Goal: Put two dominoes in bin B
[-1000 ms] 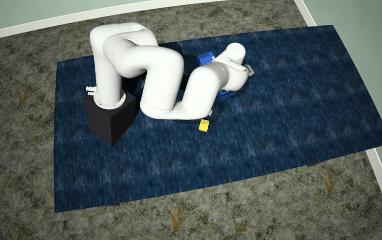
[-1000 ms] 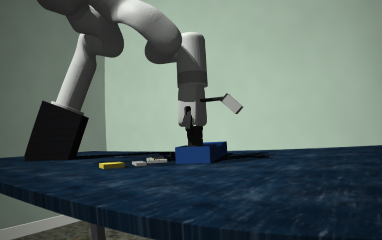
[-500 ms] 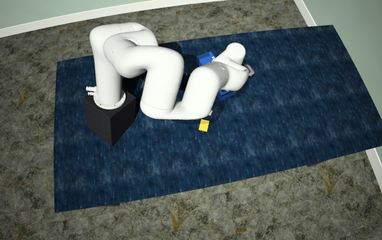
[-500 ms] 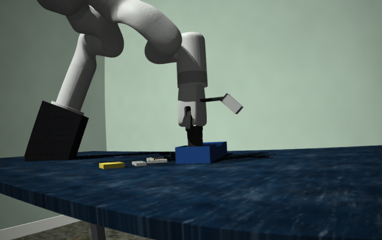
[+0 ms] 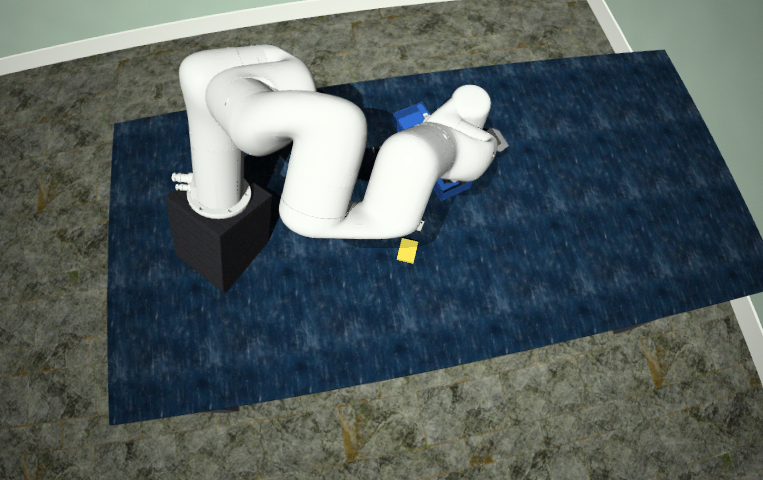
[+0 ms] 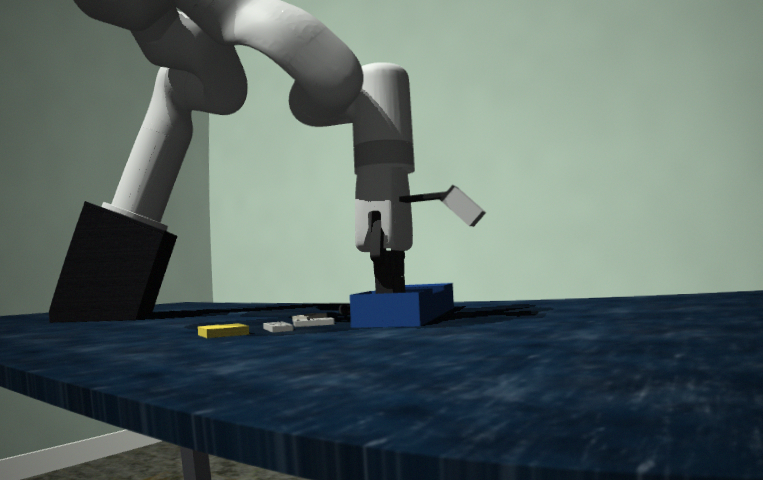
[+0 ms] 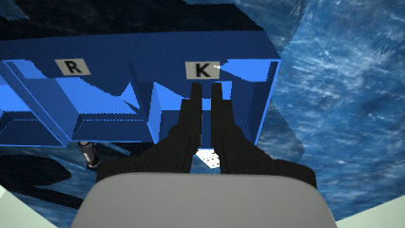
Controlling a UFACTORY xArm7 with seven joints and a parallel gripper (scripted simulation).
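Now: hand 4 cm past the blue bin, 8 cm to the right of it and 2 cm above it. Also, from my hand: dark cylinder (15 cm behind, 9 cm to the left, 3 cm below); then flat yellow block (10 cm behind, 18 cm to the right, 3 cm below).
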